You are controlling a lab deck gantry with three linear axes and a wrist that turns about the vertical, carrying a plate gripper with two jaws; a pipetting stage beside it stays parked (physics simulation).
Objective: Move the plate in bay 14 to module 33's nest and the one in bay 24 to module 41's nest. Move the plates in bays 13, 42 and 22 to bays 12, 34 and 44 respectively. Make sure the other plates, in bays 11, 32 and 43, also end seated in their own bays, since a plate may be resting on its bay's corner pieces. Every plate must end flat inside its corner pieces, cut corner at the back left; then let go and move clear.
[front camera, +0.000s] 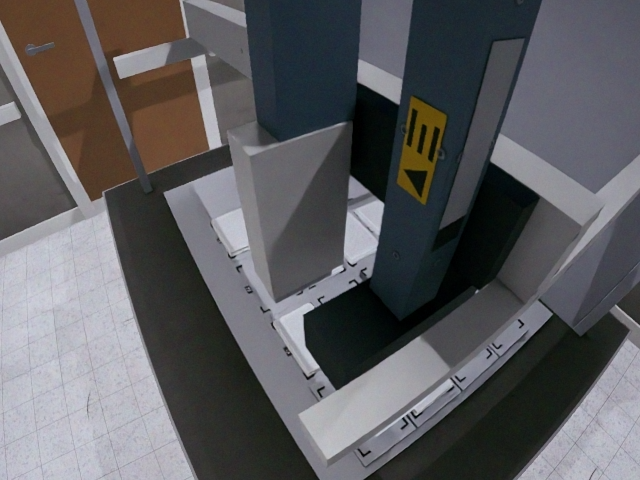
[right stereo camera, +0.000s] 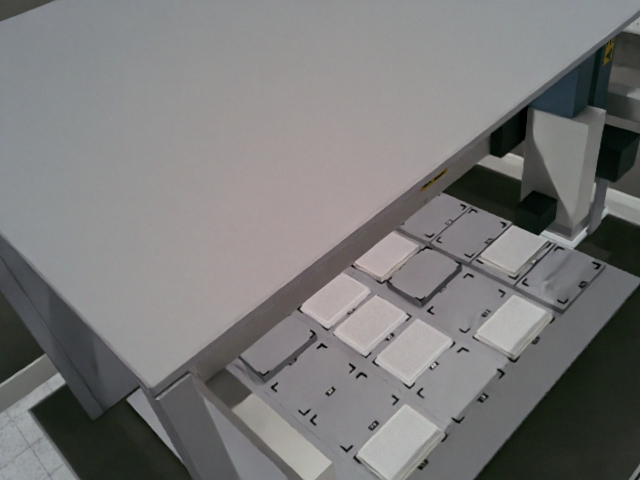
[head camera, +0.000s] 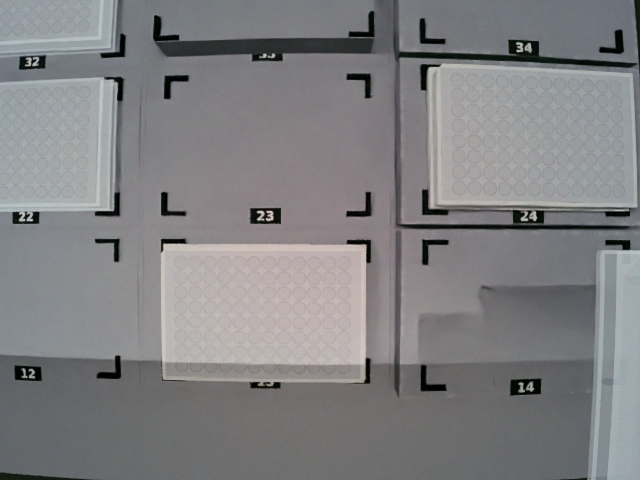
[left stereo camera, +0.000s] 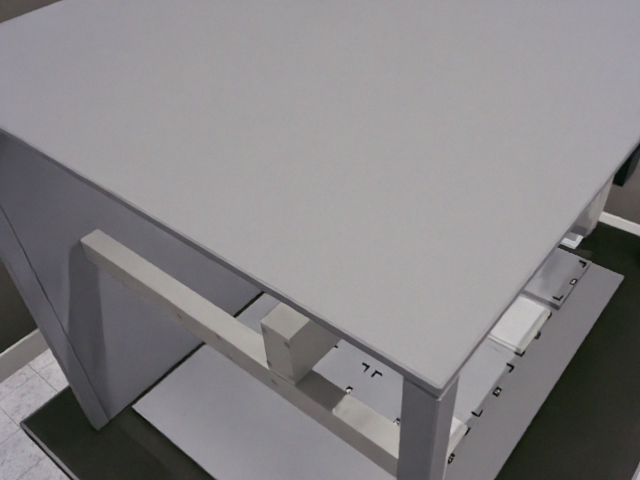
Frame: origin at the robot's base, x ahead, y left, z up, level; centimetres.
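Seen in the pictures: robot's base, origin of the base link: (front camera: 211,224).
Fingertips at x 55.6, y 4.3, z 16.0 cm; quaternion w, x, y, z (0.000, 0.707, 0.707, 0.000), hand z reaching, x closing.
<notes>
Pixels of each thing's top centre, then the offset from my fingertips to it. "pt": a spot on its surface instead.
- plate, middle of its top: (right stereo camera: 569,216) (left stereo camera: 568,217) dx +0.0, dy +0.0, dz +0.7 cm
- bay 14, surface spot: (head camera: 496,335) (right stereo camera: 561,283) pt dx -2.0, dy -1.3, dz -14.5 cm
- bay 24, surface spot: (head camera: 535,139) (right stereo camera: 514,248) pt dx -0.4, dy +10.5, dz -13.1 cm
- bay 13, surface spot: (head camera: 263,312) (right stereo camera: 513,322) pt dx -16.3, dy +0.2, dz -14.5 cm
- bay 22, surface spot: (head camera: 46,144) (right stereo camera: 422,340) pt dx -30.3, dy +10.6, dz -14.5 cm
- bay 32, surface spot: (head camera: 49,20) pt dx -30.6, dy +18.8, dz -14.5 cm
- bay 42, surface spot: (right stereo camera: 336,299) pt dx -33.2, dy +30.9, dz -14.4 cm
- bay 43, surface spot: (right stereo camera: 387,254) pt dx -16.5, dy +31.6, dz -14.5 cm
- bay 11, surface spot: (right stereo camera: 400,443) pt dx -49.4, dy -0.2, dz -14.5 cm
- Module 33's nest, surface spot: (right stereo camera: 426,273) pt dx -16.3, dy +20.9, dz -14.1 cm
- module 41's nest, surface spot: (right stereo camera: 279,347) pt dx -49.4, dy +30.6, dz -14.1 cm
- Bay 12, surface spot: (right stereo camera: 460,382) pt dx -32.7, dy +0.2, dz -16.0 cm
- bay 34, surface spot: (right stereo camera: 473,232) pt dx +0.3, dy +21.1, dz -14.6 cm
My gripper (right stereo camera: 568,230) is shut on a plate (right stereo camera: 574,238) (head camera: 615,372) (left stereo camera: 572,239), held raised beyond bay 14 (right stereo camera: 560,276) (head camera: 496,335), which is empty. The fingers are mostly hidden. Plates lie at bay 24 (head camera: 535,139) (right stereo camera: 514,250), bay 13 (head camera: 263,312) (right stereo camera: 514,324), bay 22 (head camera: 46,144) (right stereo camera: 414,350), bay 32 (head camera: 49,20) (right stereo camera: 370,324), bay 42 (right stereo camera: 336,299), bay 43 (right stereo camera: 387,254) and bay 11 (right stereo camera: 400,443). The plate at bay 24 looks slightly askew; its seating is unclear. Module 33's nest (right stereo camera: 426,273) and module 41's nest (right stereo camera: 279,347) are empty.
Bay 12 (right stereo camera: 460,382) and bay 34 (right stereo camera: 473,232) hold no plate. The gripper's tall grey body (front camera: 299,222) and a blue column (front camera: 429,155) hide part of the deck in the front view. A large cover (left stereo camera: 310,155) hides much of the left stereo view.
</notes>
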